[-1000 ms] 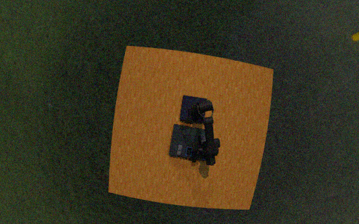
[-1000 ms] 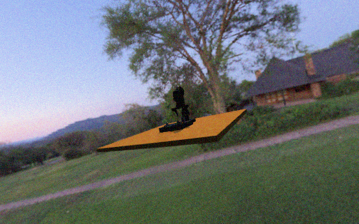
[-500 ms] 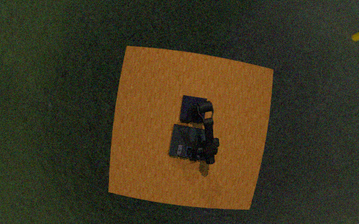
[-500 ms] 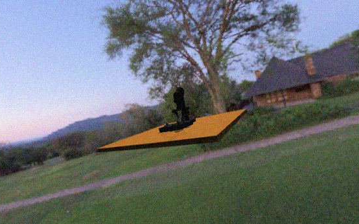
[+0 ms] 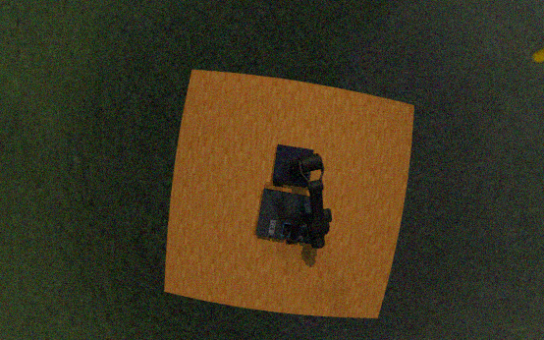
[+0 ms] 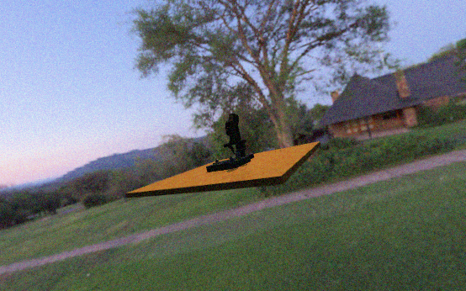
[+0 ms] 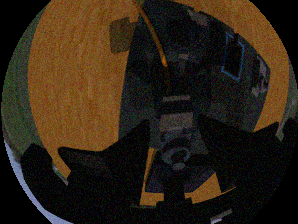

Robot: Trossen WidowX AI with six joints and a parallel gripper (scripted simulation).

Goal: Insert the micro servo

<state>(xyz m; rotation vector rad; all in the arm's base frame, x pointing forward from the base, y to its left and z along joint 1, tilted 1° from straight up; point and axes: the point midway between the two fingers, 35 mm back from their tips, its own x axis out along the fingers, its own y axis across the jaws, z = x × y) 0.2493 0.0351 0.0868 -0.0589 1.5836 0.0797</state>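
Now: the robot deck 20 mm behind my gripper tip, 80 mm to the right of it and 70 mm below it.
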